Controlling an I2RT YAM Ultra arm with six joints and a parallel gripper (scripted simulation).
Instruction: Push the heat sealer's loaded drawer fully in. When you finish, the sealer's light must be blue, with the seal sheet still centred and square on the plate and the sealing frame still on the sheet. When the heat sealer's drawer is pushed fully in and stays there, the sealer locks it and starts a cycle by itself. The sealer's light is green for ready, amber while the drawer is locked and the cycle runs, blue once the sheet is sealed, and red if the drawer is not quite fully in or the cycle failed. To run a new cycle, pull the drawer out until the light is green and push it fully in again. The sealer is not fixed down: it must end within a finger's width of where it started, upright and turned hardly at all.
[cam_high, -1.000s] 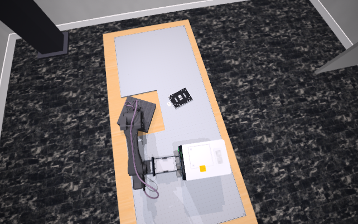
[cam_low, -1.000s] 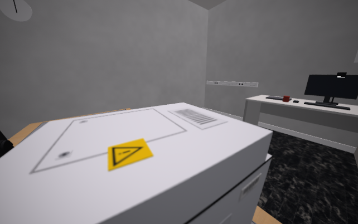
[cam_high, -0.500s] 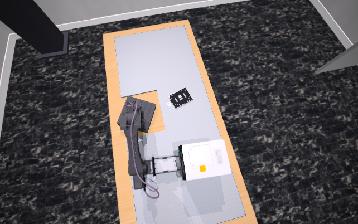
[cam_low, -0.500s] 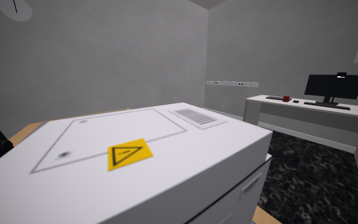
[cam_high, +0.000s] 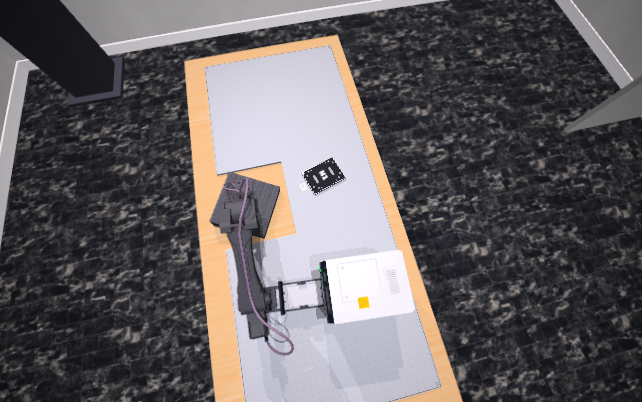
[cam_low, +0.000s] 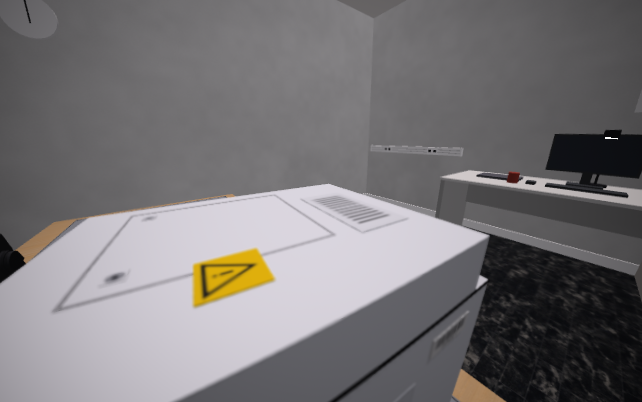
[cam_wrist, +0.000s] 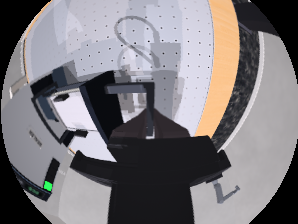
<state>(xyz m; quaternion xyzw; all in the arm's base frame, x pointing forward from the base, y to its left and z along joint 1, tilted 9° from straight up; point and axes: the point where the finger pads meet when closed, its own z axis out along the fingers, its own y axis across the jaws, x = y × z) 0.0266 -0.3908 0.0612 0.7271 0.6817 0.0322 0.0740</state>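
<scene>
The sealer drawer lies 120 mm ahead of my hand, 10 mm to the right of it and 10 mm below it.
</scene>
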